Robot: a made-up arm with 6 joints. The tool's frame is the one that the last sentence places. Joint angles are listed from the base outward.
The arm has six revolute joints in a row. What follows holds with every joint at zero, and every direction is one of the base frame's.
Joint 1 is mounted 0.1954 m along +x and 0.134 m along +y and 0.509 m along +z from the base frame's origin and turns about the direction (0.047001, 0.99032, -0.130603).
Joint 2 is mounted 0.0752 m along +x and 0.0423 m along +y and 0.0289 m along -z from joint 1 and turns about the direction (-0.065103, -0.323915, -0.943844).
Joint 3 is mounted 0.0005 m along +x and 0.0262 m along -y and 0.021 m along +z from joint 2 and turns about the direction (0.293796, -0.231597, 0.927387).
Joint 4 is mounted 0.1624 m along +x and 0.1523 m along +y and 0.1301 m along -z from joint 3 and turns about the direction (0.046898, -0.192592, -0.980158).
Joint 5 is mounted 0.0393 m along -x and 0.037 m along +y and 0.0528 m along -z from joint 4 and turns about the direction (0.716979, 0.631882, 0.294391).
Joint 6 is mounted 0.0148 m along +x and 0.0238 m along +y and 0.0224 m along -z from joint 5 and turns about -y.
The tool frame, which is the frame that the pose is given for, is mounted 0.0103 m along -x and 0.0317 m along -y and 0.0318 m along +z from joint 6; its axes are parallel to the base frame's.
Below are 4 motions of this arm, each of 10 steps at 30 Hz.
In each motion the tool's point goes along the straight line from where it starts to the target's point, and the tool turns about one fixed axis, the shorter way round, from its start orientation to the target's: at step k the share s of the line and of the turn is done. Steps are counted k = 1, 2, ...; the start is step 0. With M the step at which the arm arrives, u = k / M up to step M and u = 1 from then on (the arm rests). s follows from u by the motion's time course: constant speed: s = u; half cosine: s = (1 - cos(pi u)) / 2; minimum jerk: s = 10 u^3 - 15 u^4 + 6 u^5.
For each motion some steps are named. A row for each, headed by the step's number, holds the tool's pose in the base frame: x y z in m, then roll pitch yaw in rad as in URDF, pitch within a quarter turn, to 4 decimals.
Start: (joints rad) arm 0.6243 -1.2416 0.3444 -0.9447 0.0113 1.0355
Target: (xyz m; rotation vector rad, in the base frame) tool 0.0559 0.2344 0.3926 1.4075 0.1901 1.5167
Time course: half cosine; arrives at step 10
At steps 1, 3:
1: 0.0656 0.2791 0.4330 1.8176 -0.8661 0.8157
3: 0.0638 0.2708 0.4255 1.6797 -0.8560 0.9225

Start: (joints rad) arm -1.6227 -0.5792 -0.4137 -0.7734 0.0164 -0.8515
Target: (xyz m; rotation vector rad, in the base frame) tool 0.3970 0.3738 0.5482 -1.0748 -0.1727 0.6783
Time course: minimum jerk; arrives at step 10
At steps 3, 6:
3: 0.4029 0.3545 0.6161 -1.0943 -0.0154 0.4416
6: 0.3993 0.3665 0.5739 -1.0749 0.1126 0.5643

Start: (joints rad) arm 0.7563 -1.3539 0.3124 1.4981 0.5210 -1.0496
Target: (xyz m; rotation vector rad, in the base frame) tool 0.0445 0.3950 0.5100 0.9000 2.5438 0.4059
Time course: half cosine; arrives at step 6
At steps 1, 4, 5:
1: 0.0450 0.3890 0.4875 2.6968 0.5402 2.3751
4: 0.0446 0.3934 0.5040 2.7102 0.3526 2.3936
5: 0.0445 0.3946 0.5084 2.7131 0.3023 2.3979

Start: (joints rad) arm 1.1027 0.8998 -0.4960 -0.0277 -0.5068 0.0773
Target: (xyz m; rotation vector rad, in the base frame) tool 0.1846 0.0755 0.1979 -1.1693 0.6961 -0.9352
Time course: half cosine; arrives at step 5
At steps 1, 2, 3, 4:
1: 0.1677 0.0638 0.2003 -1.4058 -0.1078 -1.1344
2: 0.1724 0.0670 0.1997 -1.3772 -0.0812 -1.1234
3: 0.1782 0.0710 0.1988 -1.3416 -0.0487 -1.1088
4: 0.1828 0.0743 0.1982 -1.3125 -0.0229 -1.0961

